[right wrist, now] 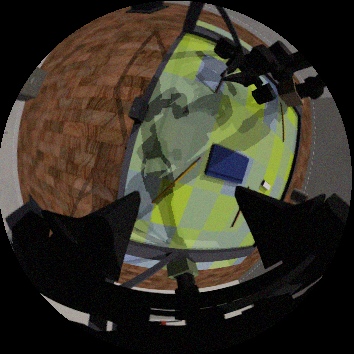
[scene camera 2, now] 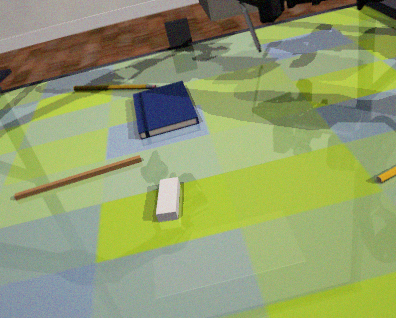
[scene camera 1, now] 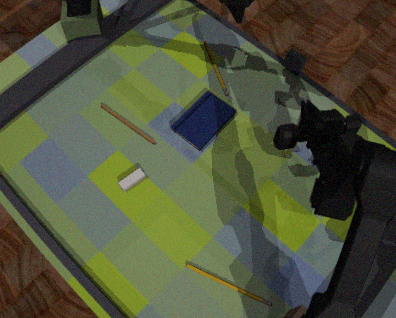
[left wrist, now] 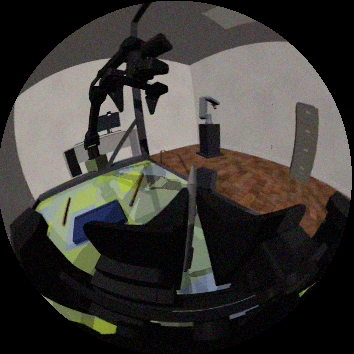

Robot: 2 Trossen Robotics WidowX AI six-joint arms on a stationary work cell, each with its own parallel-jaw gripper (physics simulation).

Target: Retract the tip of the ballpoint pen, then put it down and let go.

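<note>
The grey ballpoint pen is held above the table, away from its surface. In the left wrist view it stands nearly upright between the fingers, its narrow pointed end beyond the fingertips. I cannot tell whether the writing tip is out. My left gripper is shut on the pen; its arm is at the right in scene camera 1. The fingers hide part of the pen's barrel. My right gripper is open and empty, high above the table, well apart from the pen.
A blue notebook lies mid-table. A yellow pencil lies beyond it, another yellow pencil near the bottom of scene camera 1. A brown pencil and a white eraser lie left of the notebook there.
</note>
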